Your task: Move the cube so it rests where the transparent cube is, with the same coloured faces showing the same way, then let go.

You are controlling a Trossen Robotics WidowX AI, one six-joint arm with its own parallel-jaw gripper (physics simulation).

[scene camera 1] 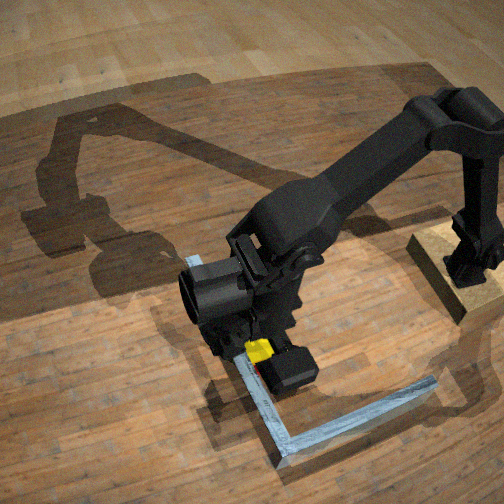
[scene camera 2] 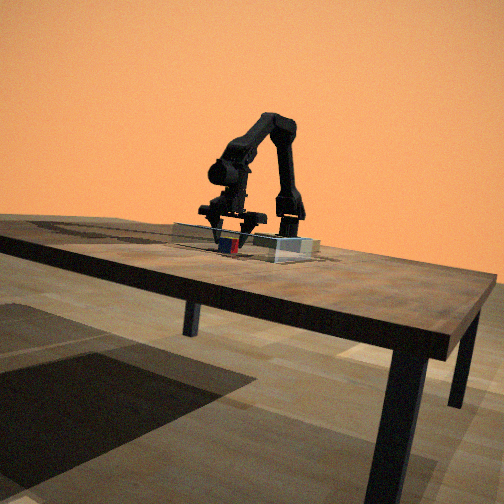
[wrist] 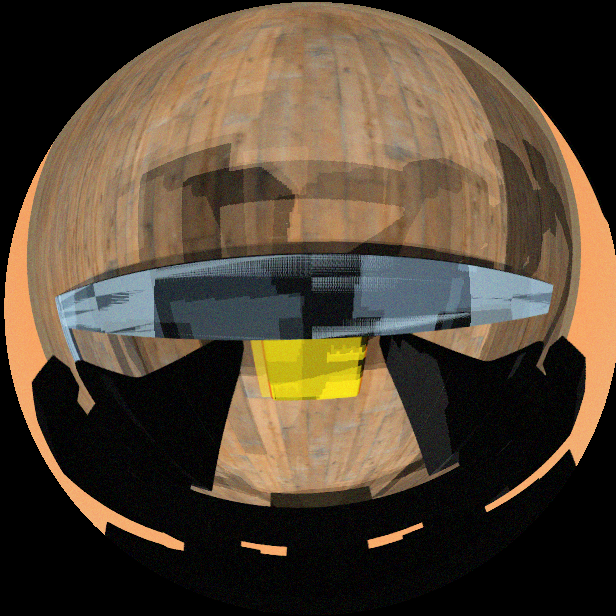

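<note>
The cube shows a yellow top face (scene camera 1: 260, 350) (wrist: 307, 368) and, in the second scene view, blue and red side faces (scene camera 2: 229, 245). It rests on the table against the long arm of a grey L-shaped rail (scene camera 1: 300, 420). My gripper (scene camera 1: 268, 362) hangs straight above it, fingers on either side of the cube (wrist: 310, 400). The fingers look spread and apart from the cube's sides. A pale transparent shape (scene camera 2: 288, 254) lies right of the cube in the second scene view; I cannot make out its faces.
The rail (wrist: 300, 300) crosses the wrist view just beyond the cube. The arm's base stands on a tan block (scene camera 1: 462, 272) at the right. The table's front edge (scene camera 2: 250, 300) is well clear of the arm.
</note>
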